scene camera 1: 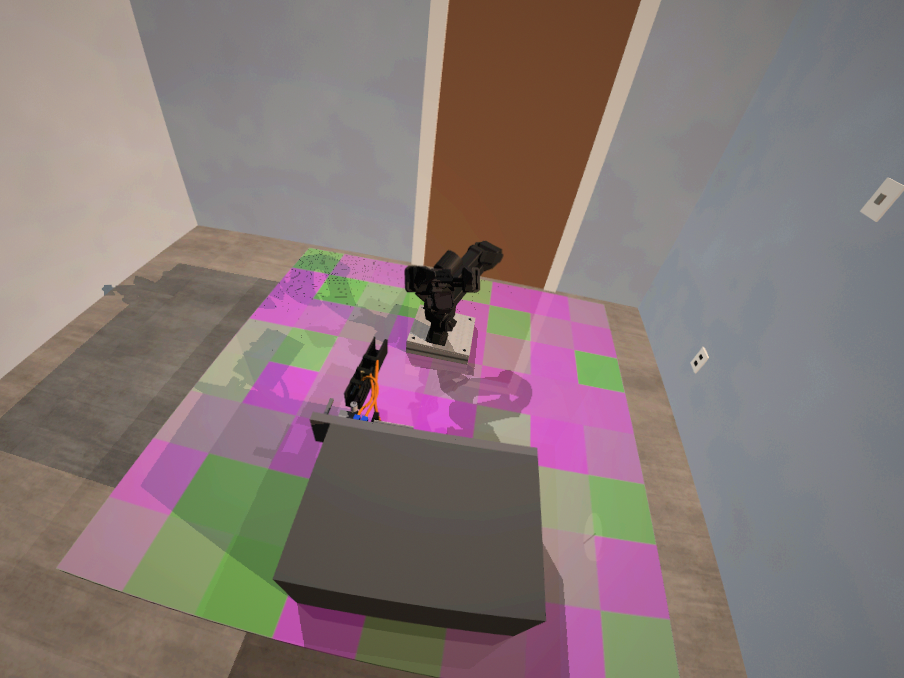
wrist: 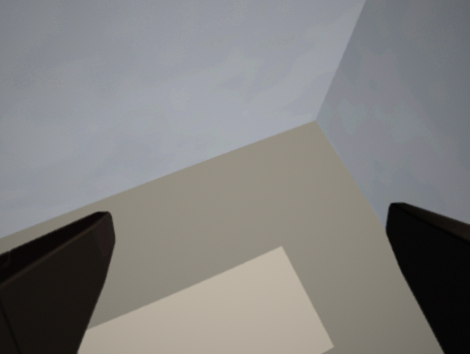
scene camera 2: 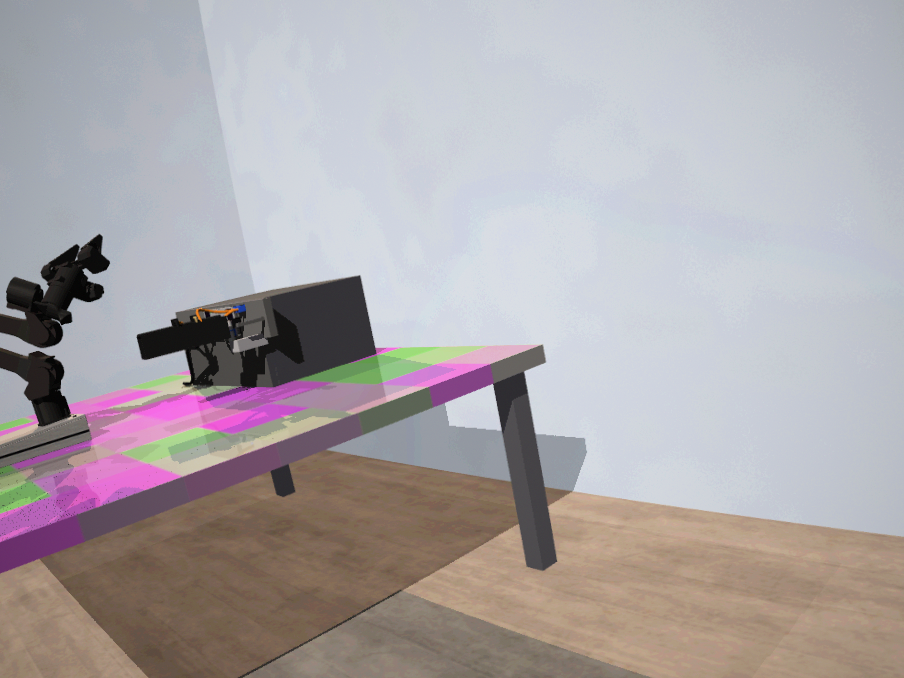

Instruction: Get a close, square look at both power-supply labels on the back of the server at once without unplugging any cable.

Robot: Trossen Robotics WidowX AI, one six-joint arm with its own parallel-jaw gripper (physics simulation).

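Frame: origin at the arm's base, x up, y right, z ahead, level; metres.
Seen in the pictures: gripper, between the fingertips: (scene camera 1: 454,274) (wrist: 251,222) (scene camera 2: 89,240); arm's base, origin of its link: (scene camera 1: 437,337) (scene camera 2: 54,421).
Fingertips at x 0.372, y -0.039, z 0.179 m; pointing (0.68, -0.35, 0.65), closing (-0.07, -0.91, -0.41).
Observation:
Offsets run from my fingertips to a thing's top centre. "spot": to the spot under its first point.
The dark grey server (scene camera 1: 423,518) (scene camera 2: 321,335) stands on the checkered table. Its back faces the arm. A black hinged cable arm (scene camera 1: 357,386) (scene camera 2: 175,339) sticks out behind it at one side. Orange cables {spot: dx -0.209, dy +0.121, dz +0.191 m} (scene camera 1: 376,386) (scene camera 2: 211,312) run along that arm to a blue part {spot: dx -0.227, dy +0.132, dz +0.271 m} (scene camera 1: 360,418) (scene camera 2: 238,308) at the server's back. The power-supply labels cannot be made out in any view. My gripper (scene camera 1: 443,280) (scene camera 2: 86,248) (wrist: 251,222) is open and empty, raised above the arm's base, apart from the server and cables, tilted upward. The server does not show in the wrist view.
The arm's pale base plate (scene camera 1: 467,339) (scene camera 2: 73,430) sits on the table (scene camera 1: 503,656) (scene camera 2: 518,355) behind the server. A brown door (scene camera 1: 533,109) stands beyond the arm. The wrist view shows walls (wrist: 150,75), the ceiling (wrist: 240,200) and a bright panel (wrist: 225,305).

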